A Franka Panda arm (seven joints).
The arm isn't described. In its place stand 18 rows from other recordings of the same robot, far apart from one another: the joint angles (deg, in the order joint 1, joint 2, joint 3, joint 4, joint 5, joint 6, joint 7), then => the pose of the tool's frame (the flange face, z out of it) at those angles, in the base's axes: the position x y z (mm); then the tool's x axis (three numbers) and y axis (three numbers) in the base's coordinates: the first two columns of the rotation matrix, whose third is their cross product.
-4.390 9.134 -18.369 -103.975 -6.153 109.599 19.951 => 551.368 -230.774 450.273 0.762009 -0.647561 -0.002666 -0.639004 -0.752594 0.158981
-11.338 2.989 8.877 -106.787 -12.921 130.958 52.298 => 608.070 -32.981 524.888 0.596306 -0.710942 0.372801 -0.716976 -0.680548 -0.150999
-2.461 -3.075 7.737 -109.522 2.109 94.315 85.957 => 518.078 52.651 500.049 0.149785 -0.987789 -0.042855 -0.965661 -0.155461 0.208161
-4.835 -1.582 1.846 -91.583 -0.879 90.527 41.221 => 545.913 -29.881 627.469 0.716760 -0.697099 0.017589 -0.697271 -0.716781 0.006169
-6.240 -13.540 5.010 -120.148 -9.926 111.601 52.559 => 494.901 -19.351 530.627 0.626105 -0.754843 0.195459 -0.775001 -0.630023 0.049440
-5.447 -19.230 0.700 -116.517 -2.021 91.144 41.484 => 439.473 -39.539 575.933 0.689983 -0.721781 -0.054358 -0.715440 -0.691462 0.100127
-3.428 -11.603 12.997 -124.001 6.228 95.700 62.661 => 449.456 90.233 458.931 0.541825 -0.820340 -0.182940 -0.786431 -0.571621 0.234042
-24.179 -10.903 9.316 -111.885 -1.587 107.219 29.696 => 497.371 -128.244 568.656 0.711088 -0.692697 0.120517 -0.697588 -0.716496 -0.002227
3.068 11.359 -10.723 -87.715 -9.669 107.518 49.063 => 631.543 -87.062 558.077 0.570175 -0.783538 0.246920 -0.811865 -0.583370 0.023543
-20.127 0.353 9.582 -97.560 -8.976 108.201 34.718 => 569.951 -118.135 588.709 0.711005 -0.664081 0.231234 -0.686938 -0.726231 0.026555
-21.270 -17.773 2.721 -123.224 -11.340 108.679 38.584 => 440.193 -160.902 535.852 0.589792 -0.790442 0.165370 -0.807529 -0.575628 0.128644
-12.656 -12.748 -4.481 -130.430 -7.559 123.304 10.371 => 463.846 -149.927 456.100 0.912512 -0.393796 0.110661 -0.403174 -0.911555 0.080740
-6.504 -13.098 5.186 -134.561 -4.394 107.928 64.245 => 439.791 -15.407 404.686 0.435564 -0.899800 -0.025393 -0.868743 -0.427583 0.249916
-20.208 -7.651 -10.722 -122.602 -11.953 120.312 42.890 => 440.524 -278.545 471.127 0.370528 -0.912658 0.172521 -0.928803 -0.365248 0.062608
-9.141 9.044 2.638 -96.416 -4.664 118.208 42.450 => 627.944 -77.650 524.549 0.655677 -0.725233 0.210056 -0.724431 -0.682671 -0.095703
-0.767 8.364 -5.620 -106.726 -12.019 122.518 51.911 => 607.225 -74.619 452.187 0.596964 -0.767983 0.232025 -0.793827 -0.607284 0.032334
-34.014 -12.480 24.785 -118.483 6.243 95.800 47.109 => 472.891 -54.861 501.555 0.507226 -0.849930 -0.142621 -0.840951 -0.524315 0.133773
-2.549 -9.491 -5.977 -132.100 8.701 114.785 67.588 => 466.307 -61.232 403.166 0.160641 -0.969020 -0.187604 -0.981163 -0.177441 0.076379
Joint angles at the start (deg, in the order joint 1, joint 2, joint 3, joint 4, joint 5, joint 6, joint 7): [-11.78, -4.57, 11.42, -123.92, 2.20, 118.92, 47.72]
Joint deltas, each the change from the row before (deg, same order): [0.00, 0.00, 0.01, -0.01, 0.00, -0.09, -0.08]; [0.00, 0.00, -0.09, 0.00, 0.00, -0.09, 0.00]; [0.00, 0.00, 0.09, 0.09, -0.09, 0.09, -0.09]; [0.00, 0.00, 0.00, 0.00, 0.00, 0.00, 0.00]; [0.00, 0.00, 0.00, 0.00, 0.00, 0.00, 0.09]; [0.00, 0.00, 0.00, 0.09, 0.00, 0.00, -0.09]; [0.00, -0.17, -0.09, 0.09, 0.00, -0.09, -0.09]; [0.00, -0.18, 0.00, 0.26, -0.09, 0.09, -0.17]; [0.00, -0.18, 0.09, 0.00, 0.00, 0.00, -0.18]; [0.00, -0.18, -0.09, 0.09, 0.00, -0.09, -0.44]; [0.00, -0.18, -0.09, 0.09, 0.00, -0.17, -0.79]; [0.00, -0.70, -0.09, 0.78, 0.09, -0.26, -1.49]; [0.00, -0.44, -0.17, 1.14, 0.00, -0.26, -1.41]
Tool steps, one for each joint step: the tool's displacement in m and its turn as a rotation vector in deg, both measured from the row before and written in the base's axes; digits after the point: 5 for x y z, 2 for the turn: [-0.00021, 0.00010, -0.00022, 0.00, 0.10, 0.09]; [-0.00017, -0.00082, -0.00012, 0.01, 0.09, -0.09]; [0.00052, 0.00075, 0.00085, -0.09, -0.18, 0.22]; [0.00000, 0.00000, 0.00000, 0.00, 0.00, 0.00]; [0.00000, 0.00000, 0.00000, 0.00, 0.00, -0.09]; [0.00035, 0.00001, 0.00073, 0.00, -0.09, 0.09]; [-0.00011, -0.00075, 0.00211, -0.03, -0.17, 0.00]; [0.00085, 0.00000, 0.00384, -0.12, -0.53, 0.22]; [-0.00032, 0.00090, 0.00159, -0.05, -0.18, 0.27]; [-0.00016, -0.00074, 0.00221, -0.03, -0.18, 0.35]; [-0.00032, -0.00074, 0.00208, -0.03, -0.11, 0.70]; [0.00095, -0.00035, 0.01223, -0.09, -1.23, 1.38]; [0.00242, -0.00121, 0.01299, -0.14, -1.33, 1.27]
